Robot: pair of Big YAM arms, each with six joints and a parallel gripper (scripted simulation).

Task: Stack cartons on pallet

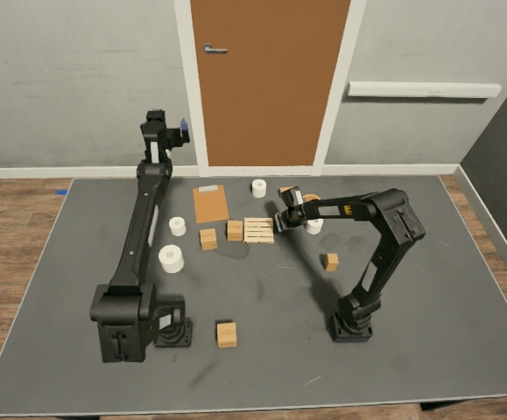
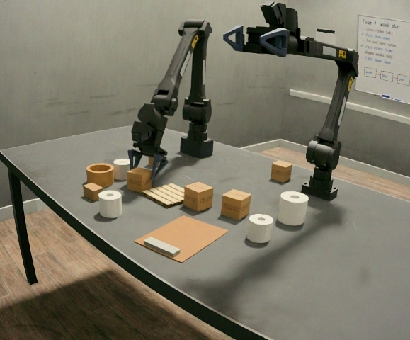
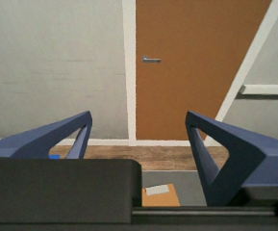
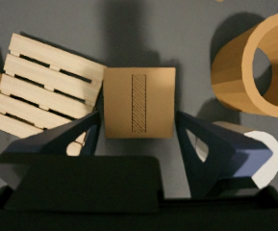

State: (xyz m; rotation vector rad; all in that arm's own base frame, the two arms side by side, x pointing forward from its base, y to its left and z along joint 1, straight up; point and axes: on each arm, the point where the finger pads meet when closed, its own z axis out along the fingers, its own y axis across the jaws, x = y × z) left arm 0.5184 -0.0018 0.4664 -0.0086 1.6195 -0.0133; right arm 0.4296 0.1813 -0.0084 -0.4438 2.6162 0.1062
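My right hand is 120 mm to the left of the orange ring, 90 mm short of it and 20 mm above it. The rest, counted from my right hand: roll (450 mm to the left, 160 mm behind, 10 mm below).
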